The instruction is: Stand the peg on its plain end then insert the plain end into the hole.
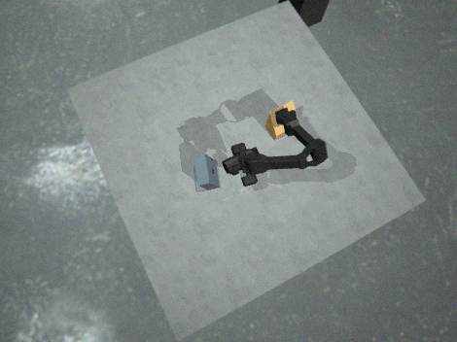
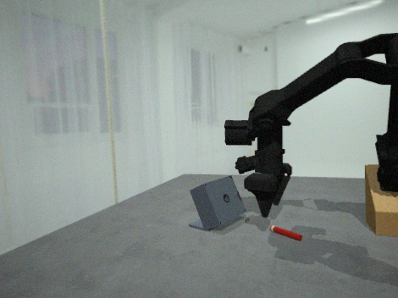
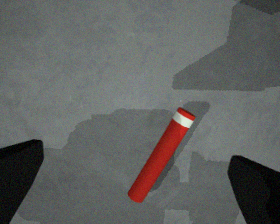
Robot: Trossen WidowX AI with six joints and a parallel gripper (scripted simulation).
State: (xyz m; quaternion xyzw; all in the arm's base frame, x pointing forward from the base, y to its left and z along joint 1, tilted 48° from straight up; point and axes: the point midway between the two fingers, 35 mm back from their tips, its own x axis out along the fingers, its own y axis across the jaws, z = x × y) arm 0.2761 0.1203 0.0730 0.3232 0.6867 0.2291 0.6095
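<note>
The red peg lies 6 cm below my gripper tip, 3 cm to the right of it and 2 cm behind it. Round my gripper tip: sloped dark panel: 15 cm ahead, 6 cm to the right.
</note>
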